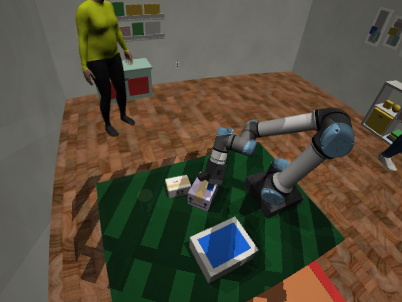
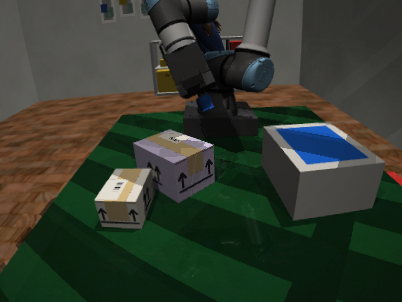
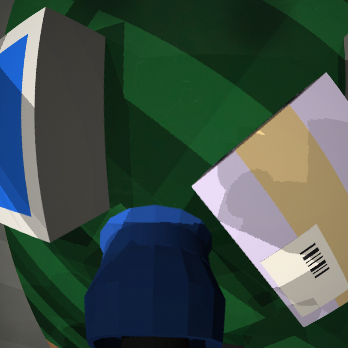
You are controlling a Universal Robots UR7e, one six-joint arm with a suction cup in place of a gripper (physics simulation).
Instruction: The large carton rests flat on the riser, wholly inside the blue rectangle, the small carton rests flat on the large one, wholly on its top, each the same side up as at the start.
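The large lilac carton (image 1: 199, 200) (image 2: 176, 167) (image 3: 280, 190) stands upright on the green mat, tape and label on top, arrows up. The small white carton (image 1: 177, 187) (image 2: 120, 201) stands upright on the mat close beside it. The pale riser (image 1: 203, 263) (image 2: 332, 192) (image 3: 75, 135) stands apart from both, with the blue rectangle (image 1: 225, 242) (image 2: 322, 145) (image 3: 11, 130) bare on its top. My gripper's blue suction cup (image 1: 210, 187) (image 2: 205, 104) (image 3: 155, 225) is open, with no carton on it. It hangs tilted above the robot's side of the large carton, apart from it.
The green mat (image 1: 125, 227) (image 2: 200, 260) lies under the cartons, the riser and the arm's dark base (image 1: 287, 202) (image 2: 220, 125). A person in a yellow top (image 1: 97, 35) stands on the wooden floor beyond the mat. A white shelf unit stands at the far side.
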